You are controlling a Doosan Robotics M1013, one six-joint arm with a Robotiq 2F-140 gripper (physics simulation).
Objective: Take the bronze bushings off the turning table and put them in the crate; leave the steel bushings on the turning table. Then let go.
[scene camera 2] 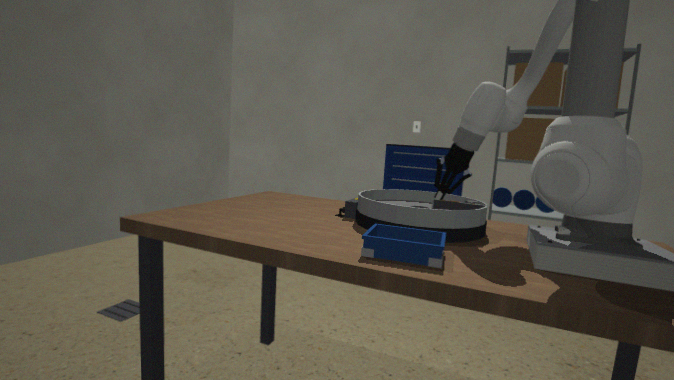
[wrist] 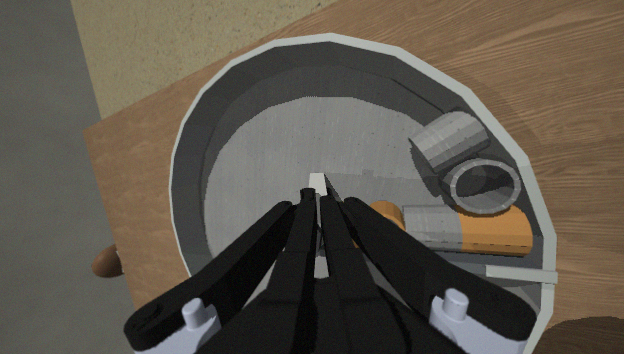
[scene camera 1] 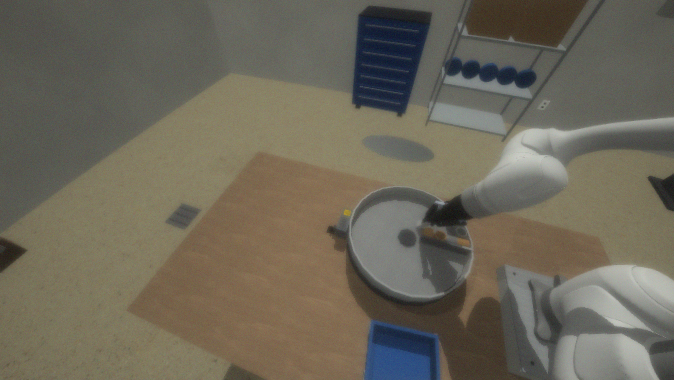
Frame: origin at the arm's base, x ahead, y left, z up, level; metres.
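Seen in the pictures: gripper, fingertip midpoint: (wrist: 317,183) (scene camera 1: 418,224); arm's base at its link origin: (scene camera 2: 593,239) (scene camera 1: 563,318).
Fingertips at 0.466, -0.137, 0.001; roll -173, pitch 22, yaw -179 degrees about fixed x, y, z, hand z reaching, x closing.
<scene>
Pixels of each thing's middle, then the offset from my fingertips to it, as dx, dy, dz. "*": a spot on its surface instead. Level surfaces: height alone.
- second steel bushing at the middle of its body: (wrist: 444,142) -0.118, -0.044, +0.016
- third steel bushing at the middle of its body: (wrist: 472,182) (scene camera 1: 459,234) -0.139, -0.012, +0.016
- blue crate at the middle of its body: (scene camera 2: 405,243) (scene camera 1: 401,359) -0.049, +0.420, -0.031
- raised bar at a spot on its surface: (wrist: 520,274) * -0.163, +0.047, +0.039
- small device with a yellow top, surface spot: (scene camera 1: 346,213) * +0.264, +0.070, +0.002
- wooden table at its surface level: dz -0.056
My gripper (scene camera 1: 421,226) (scene camera 2: 440,196) (wrist: 317,183) is shut with nothing between its fingertips, over the turning table (scene camera 1: 382,257) (scene camera 2: 410,213) (wrist: 260,150). In the wrist view, a bronze bushing (wrist: 497,235) lies by the right wall. Another bronze bushing (wrist: 386,212) is partly hidden behind the right finger. A steel bushing (wrist: 431,227) lies between them. A second steel bushing (wrist: 450,141) lies tilted further up, and a third steel bushing (wrist: 448,187) shows its open end. The blue crate (scene camera 1: 402,355) (scene camera 2: 404,250) stands beside the turning table; no bushing shows in its visible part.
A raised bar (wrist: 520,274) runs inward from the turning table's wall beside the bushings. A small device with a yellow top (scene camera 1: 346,213) stands at the turning table's outer side. The arm's base plate (scene camera 1: 515,320) (scene camera 2: 590,260) is on the wooden table (scene camera 1: 250,250) (scene camera 2: 240,220).
</scene>
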